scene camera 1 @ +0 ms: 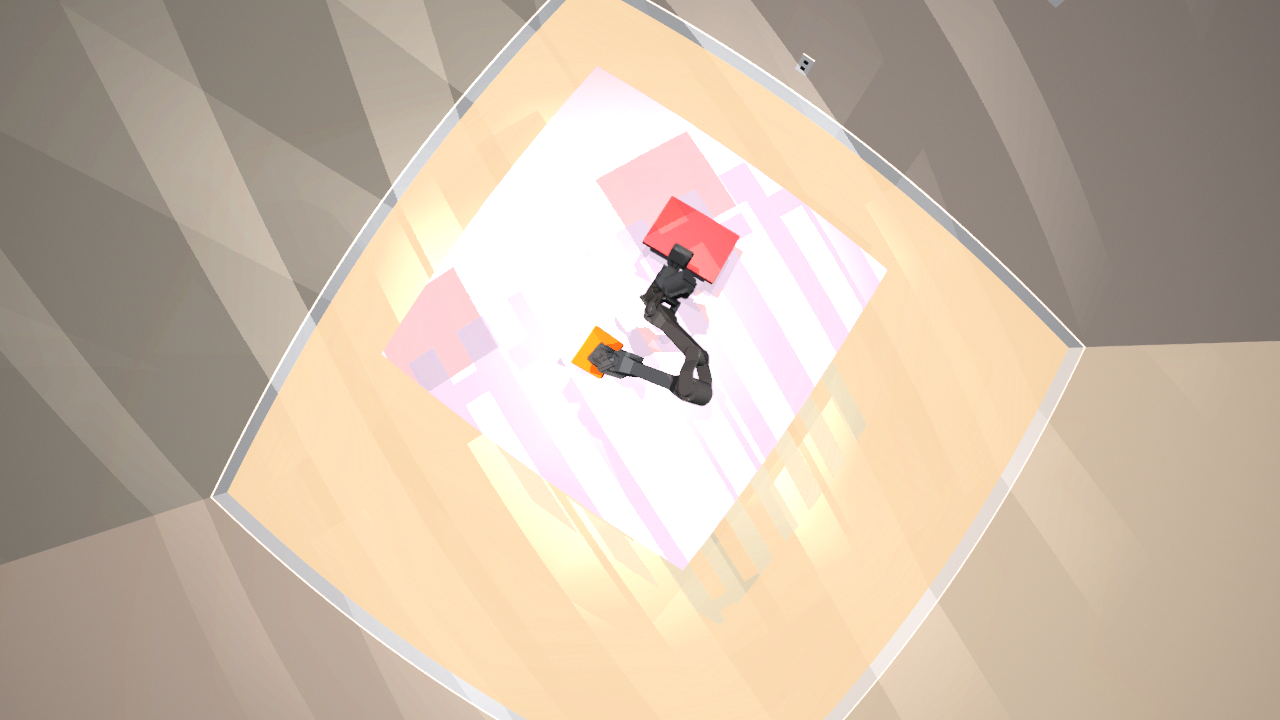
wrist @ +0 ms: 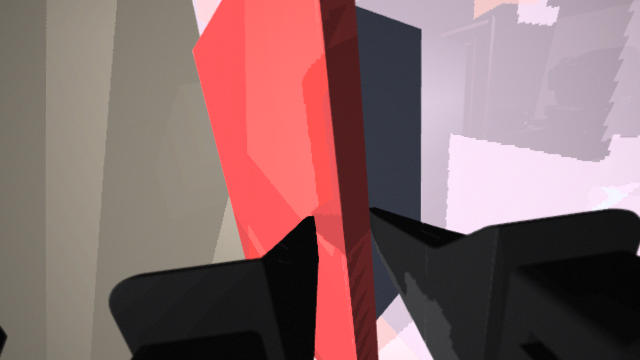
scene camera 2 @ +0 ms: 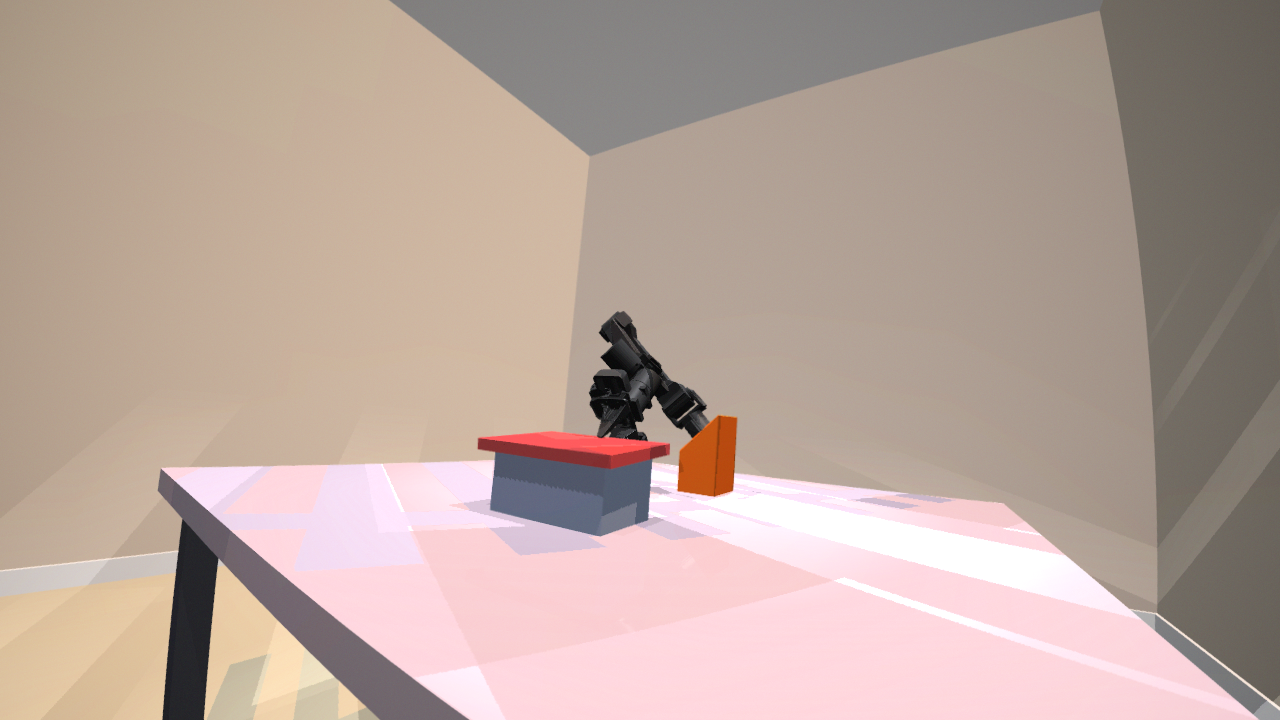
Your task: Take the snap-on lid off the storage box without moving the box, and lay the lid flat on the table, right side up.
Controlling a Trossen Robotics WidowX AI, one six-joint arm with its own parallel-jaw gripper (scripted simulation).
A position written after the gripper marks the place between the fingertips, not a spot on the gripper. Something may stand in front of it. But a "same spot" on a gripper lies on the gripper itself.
The gripper shows in scene camera 1 (679,259), in the wrist view and in scene camera 2. A red lid shows in scene camera 1, in the wrist view (283,92) and in scene camera 2. The same spot on the red lid: (scene camera 1: 711,243) is (scene camera 2: 540,438). One and the same spot on the gripper: (wrist: 560,280) is (scene camera 2: 615,427).
